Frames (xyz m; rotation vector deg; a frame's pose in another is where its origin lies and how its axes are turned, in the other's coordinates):
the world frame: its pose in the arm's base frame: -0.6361 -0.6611 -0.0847 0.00 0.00 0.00
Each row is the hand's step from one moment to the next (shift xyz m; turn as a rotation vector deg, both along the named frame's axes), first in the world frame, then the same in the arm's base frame.
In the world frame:
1: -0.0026 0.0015 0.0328 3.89 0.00 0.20
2: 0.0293 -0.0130 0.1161 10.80 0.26 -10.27
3: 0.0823 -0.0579 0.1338 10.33 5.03 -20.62
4: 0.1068 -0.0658 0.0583 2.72 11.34 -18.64
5: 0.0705 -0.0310 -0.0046 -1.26 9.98 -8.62
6: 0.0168 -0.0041 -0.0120 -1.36 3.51 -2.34
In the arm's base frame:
1: -0.0026 0.0015 0.0328 3.89 0.00 0.20
2: 0.0293 -0.0130 0.1161 10.80 0.26 -10.27
3: 0.0823 -0.0579 0.1338 10.33 5.03 -20.62
4: 0.1068 -0.0658 0.0583 2.72 11.34 -18.64
5: 0.0705 -0.0310 -0.0046 -1.26 9.98 -8.62
6: 0.0168 -0.0041 -0.0120 -1.36 3.51 -2.34

